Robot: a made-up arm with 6 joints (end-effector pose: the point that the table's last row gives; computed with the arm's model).
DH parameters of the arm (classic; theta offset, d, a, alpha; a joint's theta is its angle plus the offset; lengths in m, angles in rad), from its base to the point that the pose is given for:
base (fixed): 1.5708 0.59 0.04 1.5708
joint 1: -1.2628 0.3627 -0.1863 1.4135
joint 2: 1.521 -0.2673 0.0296 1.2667
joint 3: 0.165 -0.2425 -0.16 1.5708
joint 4: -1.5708 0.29 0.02 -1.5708
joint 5: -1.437 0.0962 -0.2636 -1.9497
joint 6: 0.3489 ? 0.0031 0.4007
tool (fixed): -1.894 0.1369 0 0
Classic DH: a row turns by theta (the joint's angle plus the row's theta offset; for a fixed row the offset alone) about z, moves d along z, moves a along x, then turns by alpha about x.
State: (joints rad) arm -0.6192 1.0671 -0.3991 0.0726 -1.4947 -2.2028
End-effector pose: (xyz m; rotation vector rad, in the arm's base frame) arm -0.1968 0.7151 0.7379 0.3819 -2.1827 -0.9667
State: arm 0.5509 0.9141 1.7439 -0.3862 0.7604 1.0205
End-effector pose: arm 0.2858 -0.0631 1.0943 0.2567 -0.9251 -1.6060
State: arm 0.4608 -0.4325 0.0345 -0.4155 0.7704 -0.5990
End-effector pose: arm 0.4126 0.1222 1.0549 1.3512 0.4167 -0.3370
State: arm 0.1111 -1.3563 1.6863 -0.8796 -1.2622 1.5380
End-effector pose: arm 0.6611 0.6896 0.7722 -2.0552 2.1825 0.5338
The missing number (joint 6, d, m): -0.0671
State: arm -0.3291 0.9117 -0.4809 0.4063 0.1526 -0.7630
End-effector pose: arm 0.1559 0.3315 0.8907 0.1457 -0.3478 -0.3792
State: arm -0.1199 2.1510 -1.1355 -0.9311 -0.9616 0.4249
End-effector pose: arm 0.0484 0.3338 0.3368 1.4995 2.5453 0.8730
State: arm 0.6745 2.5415 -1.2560 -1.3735 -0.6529 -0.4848
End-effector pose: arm 0.2313 0.3676 0.5111 0.4587 2.5581 0.7222
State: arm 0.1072 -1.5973 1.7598 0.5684 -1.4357 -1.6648
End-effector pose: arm 0.8129 0.3624 0.6268 -2.6321 0.1365 -1.0500
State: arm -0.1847 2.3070 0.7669 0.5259 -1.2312 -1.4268
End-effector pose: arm -0.1982 0.3991 0.7382 1.5629 -0.9221 -2.0538
